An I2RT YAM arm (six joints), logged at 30 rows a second.
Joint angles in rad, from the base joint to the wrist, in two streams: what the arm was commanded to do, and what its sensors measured. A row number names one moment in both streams.
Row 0, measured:
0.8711, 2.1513, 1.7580, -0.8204, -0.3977, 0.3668
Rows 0 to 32, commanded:
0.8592, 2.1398, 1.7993, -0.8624, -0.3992, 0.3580
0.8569, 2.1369, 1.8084, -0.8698, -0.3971, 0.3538
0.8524, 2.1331, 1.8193, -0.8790, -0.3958, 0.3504
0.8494, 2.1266, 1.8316, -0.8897, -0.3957, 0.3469
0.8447, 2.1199, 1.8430, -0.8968, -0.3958, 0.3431
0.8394, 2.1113, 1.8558, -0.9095, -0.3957, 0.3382
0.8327, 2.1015, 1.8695, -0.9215, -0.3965, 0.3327
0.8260, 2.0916, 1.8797, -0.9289, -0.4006, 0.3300
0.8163, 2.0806, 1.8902, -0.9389, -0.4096, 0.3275
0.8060, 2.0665, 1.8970, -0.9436, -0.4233, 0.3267
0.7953, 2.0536, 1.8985, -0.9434, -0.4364, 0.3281
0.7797, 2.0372, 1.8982, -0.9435, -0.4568, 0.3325
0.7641, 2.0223, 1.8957, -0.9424, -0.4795, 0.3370
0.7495, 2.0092, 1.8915, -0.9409, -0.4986, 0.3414
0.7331, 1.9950, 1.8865, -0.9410, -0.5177, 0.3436
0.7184, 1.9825, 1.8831, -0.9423, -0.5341, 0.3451
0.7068, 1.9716, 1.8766, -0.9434, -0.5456, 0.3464
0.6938, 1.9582, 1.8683, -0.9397, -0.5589, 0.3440
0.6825, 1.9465, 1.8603, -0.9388, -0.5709, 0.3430
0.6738, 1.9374, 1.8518, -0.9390, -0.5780, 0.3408
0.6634, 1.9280, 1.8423, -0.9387, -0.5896, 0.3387
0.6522, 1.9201, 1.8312, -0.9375, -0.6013, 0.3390
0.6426, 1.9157, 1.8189, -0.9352, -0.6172, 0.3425
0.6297, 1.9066, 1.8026, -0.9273, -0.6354, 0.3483
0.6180, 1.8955, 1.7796, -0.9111, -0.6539, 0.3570
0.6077, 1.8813, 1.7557, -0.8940, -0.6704, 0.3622
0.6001, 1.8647, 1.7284, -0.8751, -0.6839, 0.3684
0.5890, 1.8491, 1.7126, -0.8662, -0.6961, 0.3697
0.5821, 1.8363, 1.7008, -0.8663, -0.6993, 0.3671
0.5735, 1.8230, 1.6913, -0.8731, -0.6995, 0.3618
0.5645, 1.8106, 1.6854, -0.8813, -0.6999, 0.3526
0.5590, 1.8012, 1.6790, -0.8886, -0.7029, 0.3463
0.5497, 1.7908, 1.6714, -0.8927, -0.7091, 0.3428
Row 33, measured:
0.5678, 1.8561, 1.6913, -0.8944, -0.6605, 0.3622
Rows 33 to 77, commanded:
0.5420, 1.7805, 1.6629, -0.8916, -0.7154, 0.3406
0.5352, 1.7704, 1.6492, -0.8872, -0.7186, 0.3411
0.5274, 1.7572, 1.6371, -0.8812, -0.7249, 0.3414
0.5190, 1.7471, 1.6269, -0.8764, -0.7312, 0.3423
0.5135, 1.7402, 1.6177, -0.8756, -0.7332, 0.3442
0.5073, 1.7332, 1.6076, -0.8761, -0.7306, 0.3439
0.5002, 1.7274, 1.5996, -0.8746, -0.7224, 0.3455
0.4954, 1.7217, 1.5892, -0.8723, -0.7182, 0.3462
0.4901, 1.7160, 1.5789, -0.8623, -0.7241, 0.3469
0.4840, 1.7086, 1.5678, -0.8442, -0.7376, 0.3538
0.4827, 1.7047, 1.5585, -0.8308, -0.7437, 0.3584
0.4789, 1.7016, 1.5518, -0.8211, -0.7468, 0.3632
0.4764, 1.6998, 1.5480, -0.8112, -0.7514, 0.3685
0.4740, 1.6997, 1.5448, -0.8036, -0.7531, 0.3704
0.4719, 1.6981, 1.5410, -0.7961, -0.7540, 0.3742
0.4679, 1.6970, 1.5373, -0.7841, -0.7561, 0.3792
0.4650, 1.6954, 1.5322, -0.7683, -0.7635, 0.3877
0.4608, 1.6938, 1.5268, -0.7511, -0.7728, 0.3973
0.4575, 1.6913, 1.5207, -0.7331, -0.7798, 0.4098
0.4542, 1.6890, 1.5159, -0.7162, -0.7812, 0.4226
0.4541, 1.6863, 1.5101, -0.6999, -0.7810, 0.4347
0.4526, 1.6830, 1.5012, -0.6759, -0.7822, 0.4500
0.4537, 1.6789, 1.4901, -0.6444, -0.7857, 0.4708
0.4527, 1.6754, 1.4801, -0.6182, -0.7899, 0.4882
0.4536, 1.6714, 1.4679, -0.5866, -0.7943, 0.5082
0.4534, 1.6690, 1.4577, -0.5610, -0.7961, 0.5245
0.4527, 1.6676, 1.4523, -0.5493, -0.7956, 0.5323
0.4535, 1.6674, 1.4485, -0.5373, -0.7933, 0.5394
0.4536, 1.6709, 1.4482, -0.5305, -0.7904, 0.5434
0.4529, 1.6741, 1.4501, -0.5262, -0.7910, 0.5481
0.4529, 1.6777, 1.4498, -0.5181, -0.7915, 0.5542
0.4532, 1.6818, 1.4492, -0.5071, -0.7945, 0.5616
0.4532, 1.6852, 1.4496, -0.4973, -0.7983, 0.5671
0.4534, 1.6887, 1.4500, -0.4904, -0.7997, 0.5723
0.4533, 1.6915, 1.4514, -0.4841, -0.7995, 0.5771
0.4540, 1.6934, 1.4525, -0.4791, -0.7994, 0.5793
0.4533, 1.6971, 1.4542, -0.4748, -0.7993, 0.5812
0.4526, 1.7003, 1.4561, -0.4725, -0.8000, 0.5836
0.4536, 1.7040, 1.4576, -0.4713, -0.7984, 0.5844
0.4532, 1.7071, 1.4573, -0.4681, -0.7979, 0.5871
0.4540, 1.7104, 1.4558, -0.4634, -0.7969, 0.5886
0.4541, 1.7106, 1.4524, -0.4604, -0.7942, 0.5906
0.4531, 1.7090, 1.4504, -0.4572, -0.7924, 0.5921
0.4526, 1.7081, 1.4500, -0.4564, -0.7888, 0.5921
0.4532, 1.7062, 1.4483, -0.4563, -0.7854, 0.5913
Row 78, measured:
0.4549, 1.7039, 1.4601, -0.4812, -0.7799, 0.5816
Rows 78 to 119, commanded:
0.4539, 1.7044, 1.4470, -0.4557, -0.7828, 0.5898
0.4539, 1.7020, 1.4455, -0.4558, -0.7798, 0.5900
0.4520, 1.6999, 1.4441, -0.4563, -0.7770, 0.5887
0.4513, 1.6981, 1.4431, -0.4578, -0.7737, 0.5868
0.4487, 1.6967, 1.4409, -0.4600, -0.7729, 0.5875
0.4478, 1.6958, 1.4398, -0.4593, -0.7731, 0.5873
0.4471, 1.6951, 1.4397, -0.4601, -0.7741, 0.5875
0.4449, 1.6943, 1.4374, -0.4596, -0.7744, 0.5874
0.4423, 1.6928, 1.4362, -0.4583, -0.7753, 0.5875
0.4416, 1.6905, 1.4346, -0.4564, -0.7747, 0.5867
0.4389, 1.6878, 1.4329, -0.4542, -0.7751, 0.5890
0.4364, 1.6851, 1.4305, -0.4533, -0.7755, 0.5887
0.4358, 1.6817, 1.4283, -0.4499, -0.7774, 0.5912
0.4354, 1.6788, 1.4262, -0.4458, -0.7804, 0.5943
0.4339, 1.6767, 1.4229, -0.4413, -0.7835, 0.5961
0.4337, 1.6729, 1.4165, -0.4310, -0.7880, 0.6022
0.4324, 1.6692, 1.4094, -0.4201, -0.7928, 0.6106
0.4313, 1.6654, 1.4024, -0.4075, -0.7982, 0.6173
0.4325, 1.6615, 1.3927, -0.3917, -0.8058, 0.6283
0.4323, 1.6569, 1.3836, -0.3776, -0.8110, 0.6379
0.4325, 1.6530, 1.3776, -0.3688, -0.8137, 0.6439
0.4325, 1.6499, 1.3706, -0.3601, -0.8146, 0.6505
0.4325, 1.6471, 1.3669, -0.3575, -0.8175, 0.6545
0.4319, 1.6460, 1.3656, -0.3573, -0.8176, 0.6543
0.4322, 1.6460, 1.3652, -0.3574, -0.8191, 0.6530
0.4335, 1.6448, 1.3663, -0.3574, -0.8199, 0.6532
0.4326, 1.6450, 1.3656, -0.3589, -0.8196, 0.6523
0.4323, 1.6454, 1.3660, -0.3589, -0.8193, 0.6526
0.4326, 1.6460, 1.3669, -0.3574, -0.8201, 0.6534
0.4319, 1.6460, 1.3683, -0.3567, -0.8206, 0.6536
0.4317, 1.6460, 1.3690, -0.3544, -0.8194, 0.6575
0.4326, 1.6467, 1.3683, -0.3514, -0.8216, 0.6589
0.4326, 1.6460, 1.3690, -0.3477, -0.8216, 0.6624
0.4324, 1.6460, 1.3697, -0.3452, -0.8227, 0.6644
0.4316, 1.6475, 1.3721, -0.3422, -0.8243, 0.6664
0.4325, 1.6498, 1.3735, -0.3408, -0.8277, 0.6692
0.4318, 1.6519, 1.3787, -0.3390, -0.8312, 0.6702
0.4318, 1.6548, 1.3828, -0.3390, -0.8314, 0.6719
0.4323, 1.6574, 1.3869, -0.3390, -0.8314, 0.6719
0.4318, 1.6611, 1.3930, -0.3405, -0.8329, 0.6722
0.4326, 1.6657, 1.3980, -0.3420, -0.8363, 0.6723
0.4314, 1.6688, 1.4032, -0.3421, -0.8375, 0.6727
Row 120, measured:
0.4278, 1.6886, 1.3727, -0.3843, -0.7803, 0.6418
